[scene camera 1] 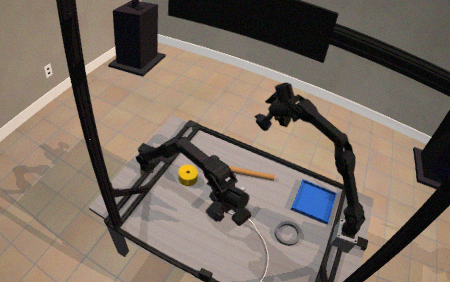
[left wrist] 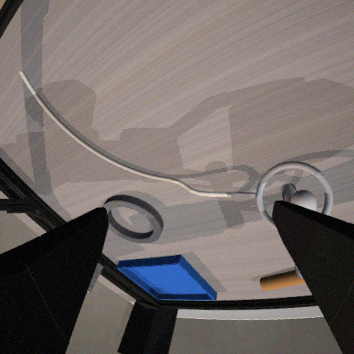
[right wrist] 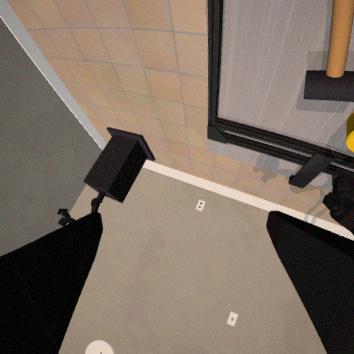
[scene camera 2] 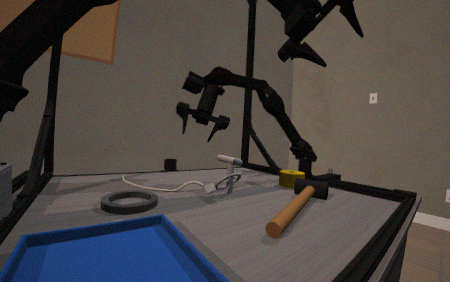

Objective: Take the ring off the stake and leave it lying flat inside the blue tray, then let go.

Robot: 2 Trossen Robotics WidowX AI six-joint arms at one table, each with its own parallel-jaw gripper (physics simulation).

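Frame: origin at the left arm's base, x right, y up, z back, level; centimetres.
Seen in the pictures: left gripper, fingertip midpoint: (left wrist: 191, 212) (scene camera 2: 195, 137); right gripper, fingertip midpoint: (scene camera 1: 260, 109) (right wrist: 186, 220) (scene camera 2: 343, 52); left arm's base, origin of the base link: (scene camera 1: 147, 167) (right wrist: 344, 179); right arm's base, origin of the base link: (scene camera 1: 348, 230).
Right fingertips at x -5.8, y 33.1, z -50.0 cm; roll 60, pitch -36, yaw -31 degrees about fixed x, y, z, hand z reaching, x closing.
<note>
Pixels of each thing's middle, then the offset from my right fingertips to it. "spot": a spot on its surface instead.
- light grey ring, surface spot: (left wrist: 327, 187) (scene camera 2: 236, 178) spot: dy -31.5, dx +26.2, dz +13.6 cm
- grey T-topped stake, body centre: (left wrist: 290, 191) (scene camera 2: 227, 184) dy -32.8, dx +27.8, dz +9.9 cm
- blue tray, body centre: (scene camera 2: 108, 267) (left wrist: 166, 281) (scene camera 1: 314, 201) dy -34.0, dx +25.4, dz -30.2 cm
- thick dark grey ring, body centre: (left wrist: 131, 220) (scene camera 2: 130, 200) (scene camera 1: 288, 233) dy -34.3, dx +41.8, dz -13.2 cm
- hammer, body centre: (scene camera 2: 299, 202) (scene camera 1: 241, 171) dy -33.1, dx +7.0, dz +4.4 cm
- yellow cylinder, body centre: (scene camera 2: 291, 178) (scene camera 1: 188, 175) dy -32.6, dx +10.4, dz +30.1 cm
A light grey ring (scene camera 2: 238, 176) (left wrist: 327, 187) is tilted around the post of the grey T-topped stake (scene camera 2: 229, 160) (left wrist: 302, 200). In scene camera 1 they are mostly hidden behind the left arm. The blue tray (scene camera 1: 313, 200) (scene camera 2: 110, 255) (left wrist: 170, 278) lies flat; no ring shows inside it. My left gripper (scene camera 1: 229, 214) (scene camera 2: 196, 137) (left wrist: 191, 212) is open and empty, high above the table near the stake. My right gripper (scene camera 1: 273, 122) (scene camera 2: 343, 50) (right wrist: 186, 220) is open and empty, high up and away from the stake.
A thick dark grey ring (scene camera 1: 287, 243) (scene camera 2: 129, 208) lies flat near the tray. A white cord (scene camera 1: 266, 250) (scene camera 2: 170, 190) (left wrist: 100, 153) runs to the light ring. A hammer (scene camera 1: 255, 174) (scene camera 2: 292, 212) (right wrist: 341, 40) and a yellow cylinder (scene camera 1: 188, 180) (scene camera 2: 292, 179) stand beyond the stake in scene camera 2.
</note>
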